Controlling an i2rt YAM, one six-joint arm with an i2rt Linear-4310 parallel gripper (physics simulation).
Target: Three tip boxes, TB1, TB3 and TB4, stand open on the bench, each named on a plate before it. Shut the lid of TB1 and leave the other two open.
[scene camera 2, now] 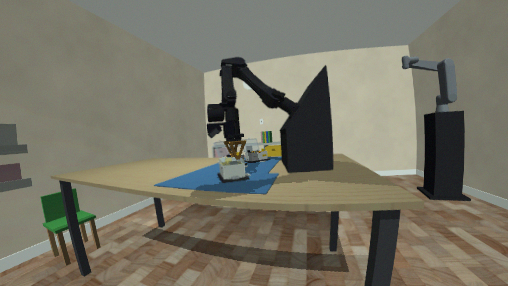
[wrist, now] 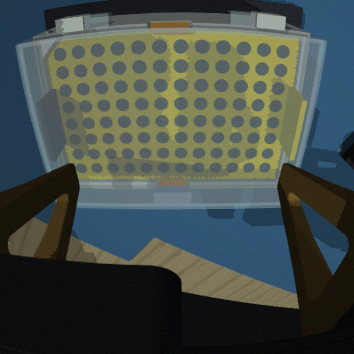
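Seen in the pictures: gripper, between the fingertips: [scene camera 2: 235, 158] [wrist: 177, 174]; arm's base, origin of its link: [scene camera 2: 294, 110].
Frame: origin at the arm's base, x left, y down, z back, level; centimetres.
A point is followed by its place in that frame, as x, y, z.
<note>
A white tip box [scene camera 2: 233, 170] {30.4, 23.9, -16.6} with a yellow tip rack [wrist: 180, 95] {27.1, 20.1, -22.2} stands on the blue mat [scene camera 2: 192, 181] {38.3, 27.8, -31.7} [wrist: 230, 240] {10.8, 27.8, -14.2}. In the wrist view a clear lid [wrist: 110, 199] {25.4, 20.1, -16.2} lies over the rack, its rim showing all round; I cannot tell if it is fully down. No name plate is readable, so I cannot tell which box this is. My gripper [scene camera 2: 236, 157] {24.4, 20.1, -19.6} [wrist: 177, 174] {24.4, 20.1, -19.6} is open and empty, pointing down just above this box. Its fingers appear at the left and right of the lid's lower edge in the wrist view. Further white box shapes [scene camera 2: 254, 155] {-10.3, 23.6, -30.2} stand behind, their lids unclear.
A tall black wedge-shaped block [scene camera 2: 310, 132] {8.6, 11.3, 8.6} stands on the wooden table [scene camera 2: 125, 170] {39.9, 28.1, -99.8} [wrist: 200, 272] {8.1, 28.1, -8.3}, right of the mat, where the arm begins. A dark object [wrist: 348, 152] {12.8, 27.3, -27.8} shows at the wrist view's right edge. A green chair [scene camera 2: 67, 217] stands off the table's left end.
</note>
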